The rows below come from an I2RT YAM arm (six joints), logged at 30 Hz.
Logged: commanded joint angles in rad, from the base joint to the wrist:
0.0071 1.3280 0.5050 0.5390 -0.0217 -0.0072
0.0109 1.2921 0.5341 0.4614 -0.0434 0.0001
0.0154 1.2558 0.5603 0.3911 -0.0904 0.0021
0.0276 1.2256 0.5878 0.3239 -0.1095 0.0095
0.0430 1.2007 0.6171 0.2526 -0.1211 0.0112
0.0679 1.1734 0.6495 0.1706 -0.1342 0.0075
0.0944 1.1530 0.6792 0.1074 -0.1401 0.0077
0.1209 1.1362 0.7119 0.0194 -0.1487 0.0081
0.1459 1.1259 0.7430 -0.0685 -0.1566 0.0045
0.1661 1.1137 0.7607 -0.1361 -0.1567 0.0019
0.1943 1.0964 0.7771 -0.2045 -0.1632 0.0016
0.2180 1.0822 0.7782 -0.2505 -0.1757 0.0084
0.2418 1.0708 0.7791 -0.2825 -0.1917 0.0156
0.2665 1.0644 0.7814 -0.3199 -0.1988 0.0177
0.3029 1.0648 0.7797 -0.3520 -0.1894 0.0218
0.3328 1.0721 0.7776 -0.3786 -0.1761 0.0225
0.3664 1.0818 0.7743 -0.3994 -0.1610 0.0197
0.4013 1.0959 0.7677 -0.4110 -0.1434 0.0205
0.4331 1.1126 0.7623 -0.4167 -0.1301 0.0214
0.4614 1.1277 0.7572 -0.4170 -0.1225 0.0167
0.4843 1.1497 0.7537 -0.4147 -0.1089 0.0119
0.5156 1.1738 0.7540 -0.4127 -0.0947 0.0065
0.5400 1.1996 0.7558 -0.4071 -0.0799 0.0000
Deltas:
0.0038 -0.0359 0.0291 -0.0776 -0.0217 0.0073
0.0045 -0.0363 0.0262 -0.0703 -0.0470 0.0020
0.0122 -0.0302 0.0275 -0.0672 -0.0191 0.0074
0.0154 -0.0249 0.0293 -0.0713 -0.0116 0.0017
0.0249 -0.0273 0.0324 -0.0820 -0.0131 -0.0037
0.0265 -0.0204 0.0297 -0.0632 -0.0059 0.0002
0.0265 -0.0168 0.0327 -0.0880 -0.0086 0.0004
0.0250 -0.0103 0.0311 -0.0879 -0.0079 -0.0036
0.0202 -0.0122 0.0177 -0.0676 -0.0001 -0.0026
0.0282 -0.0173 0.0164 -0.0684 -0.0065 -0.0003
0.0237 -0.0142 0.0011 -0.0460 -0.0125 0.0068
0.0238 -0.0114 0.0009 -0.0320 -0.0160 0.0072
0.0247 -0.0064 0.0023 -0.0374 -0.0071 0.0021
0.0364 0.0004 -0.0017 -0.0321 0.0094 0.0041
0.0299 0.0073 -0.0021 -0.0266 0.0133 0.0007
0.0336 0.0097 -0.0033 -0.0208 0.0151 -0.0028
0.0349 0.0141 -0.0066 -0.0116 0.0176 0.0008
0.0318 0.0167 -0.0054 -0.0057 0.0133 0.0009
0.0283 0.0151 -0.0051 -0.0003 0.0076 -0.0047
0.0229 0.0220 -0.0035 0.0023 0.0136 -0.0048
0.0313 0.0241 0.0003 0.0020 0.0142 -0.0054
0.0244 0.0258 0.0018 0.0056 0.0148 -0.0065

